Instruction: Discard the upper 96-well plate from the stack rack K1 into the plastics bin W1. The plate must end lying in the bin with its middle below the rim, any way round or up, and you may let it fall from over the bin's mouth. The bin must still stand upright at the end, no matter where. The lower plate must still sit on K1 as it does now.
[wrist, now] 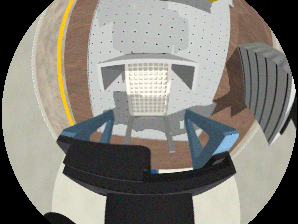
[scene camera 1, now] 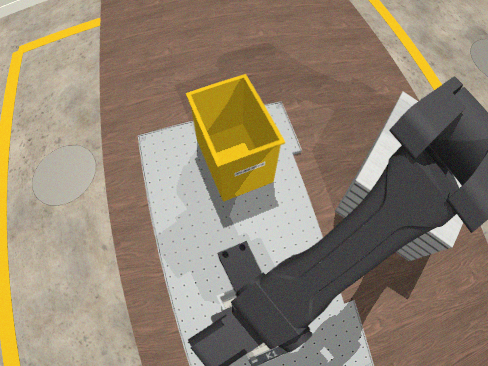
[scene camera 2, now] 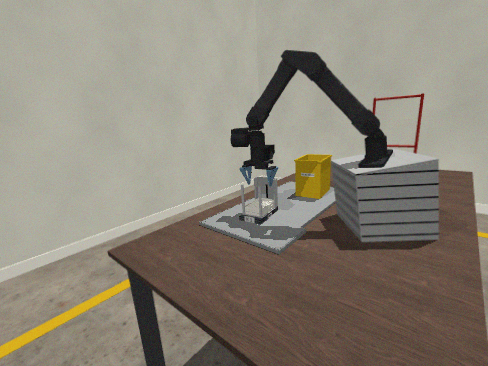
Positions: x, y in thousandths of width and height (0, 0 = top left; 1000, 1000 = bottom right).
Scene:
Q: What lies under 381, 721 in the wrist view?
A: My gripper.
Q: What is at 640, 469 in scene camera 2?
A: A yellow plastics bin W1.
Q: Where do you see a yellow plastics bin W1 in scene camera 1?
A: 485, 329

